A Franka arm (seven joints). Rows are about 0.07 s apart.
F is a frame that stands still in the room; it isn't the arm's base.
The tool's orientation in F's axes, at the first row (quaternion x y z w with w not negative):
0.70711, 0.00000, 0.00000, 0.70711
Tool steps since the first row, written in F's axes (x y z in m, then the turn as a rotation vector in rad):
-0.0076, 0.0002, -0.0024, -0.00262, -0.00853, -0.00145
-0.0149, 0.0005, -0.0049, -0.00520, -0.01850, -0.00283
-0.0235, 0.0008, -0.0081, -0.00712, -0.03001, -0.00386
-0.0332, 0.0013, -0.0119, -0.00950, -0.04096, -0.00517
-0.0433, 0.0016, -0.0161, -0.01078, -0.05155, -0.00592
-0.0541, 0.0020, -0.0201, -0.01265, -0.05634, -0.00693
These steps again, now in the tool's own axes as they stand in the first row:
-0.0076, -0.0024, -0.0002, -0.00262, -0.00145, 0.00853
-0.0149, -0.0049, -0.0005, -0.00520, -0.00283, 0.01850
-0.0235, -0.0081, -0.0008, -0.00712, -0.00386, 0.03001
-0.0332, -0.0119, -0.0013, -0.00950, -0.00517, 0.04096
-0.0433, -0.0161, -0.0016, -0.01078, -0.00592, 0.05155
-0.0541, -0.0201, -0.0020, -0.01265, -0.00693, 0.05634

